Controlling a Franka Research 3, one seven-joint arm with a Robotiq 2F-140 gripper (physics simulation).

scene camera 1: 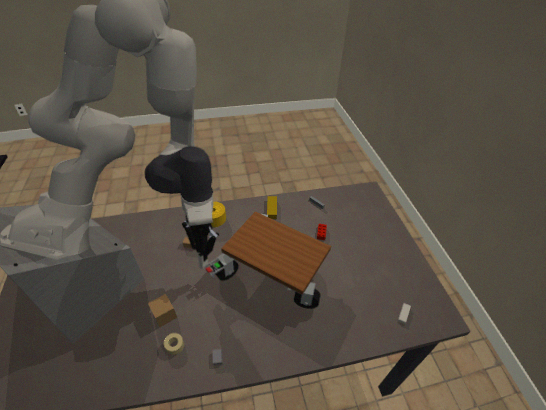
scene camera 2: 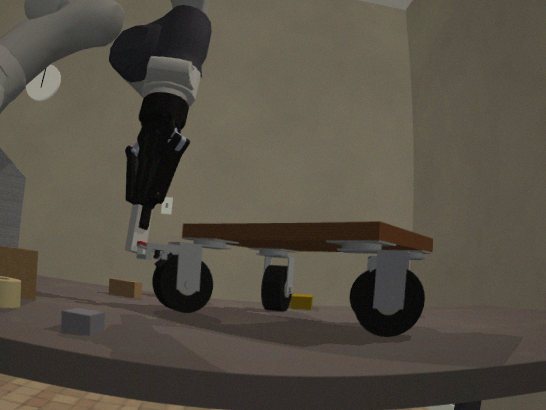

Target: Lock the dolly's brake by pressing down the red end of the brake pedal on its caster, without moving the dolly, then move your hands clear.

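Note:
The dolly [scene camera 1: 277,250] [scene camera 2: 300,235] has a brown wooden deck and stands upright on casters with black wheels. The brake pedal [scene camera 1: 221,262] [scene camera 2: 156,247] sticks out from the near-left caster [scene camera 2: 190,265], towards the robot's base. Its red end [scene camera 1: 209,269] [scene camera 2: 142,243] is outermost, and a green part [scene camera 1: 217,265] lies nearer the wheel. My gripper [scene camera 1: 203,262] [scene camera 2: 134,247] is shut and empty, pointing down. Its pale fingertips are right beside the pedal's red end and overlap it in scene camera 2; whether they touch it I cannot tell.
A yellow round object [scene camera 1: 217,214] and a yellow block [scene camera 1: 272,207] are behind the dolly. A red brick [scene camera 1: 321,231] is to its right. A brown box [scene camera 1: 162,310], a tape roll [scene camera 1: 173,343] and a grey block [scene camera 1: 217,356] [scene camera 2: 82,321] are in front at left.

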